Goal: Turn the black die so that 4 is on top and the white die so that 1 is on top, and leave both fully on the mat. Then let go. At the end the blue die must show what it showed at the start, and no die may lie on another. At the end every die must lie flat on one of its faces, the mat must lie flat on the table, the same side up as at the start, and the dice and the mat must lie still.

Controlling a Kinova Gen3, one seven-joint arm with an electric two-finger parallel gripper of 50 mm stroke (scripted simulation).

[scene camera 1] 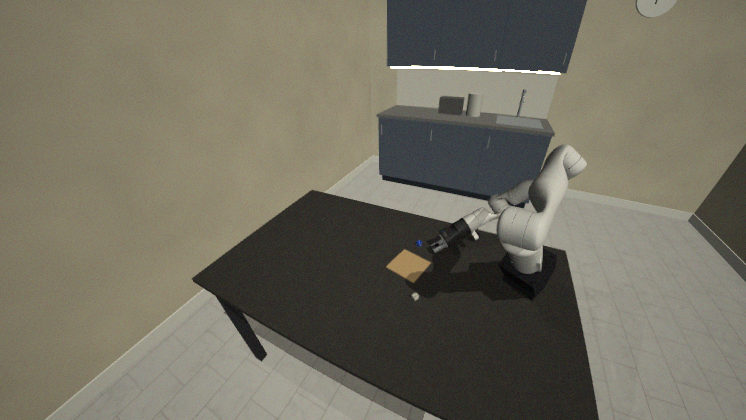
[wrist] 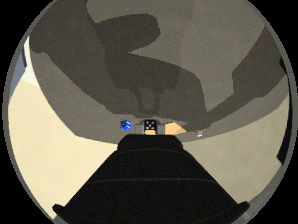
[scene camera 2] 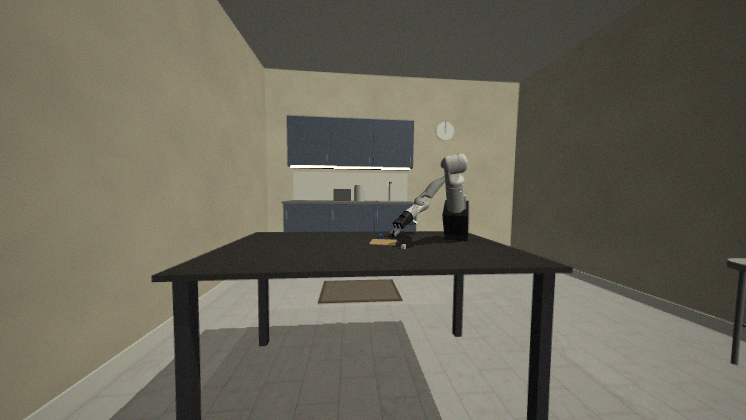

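There is a tan mat (scene camera 1: 408, 265) here, and I find it 1.08 m from the lens.
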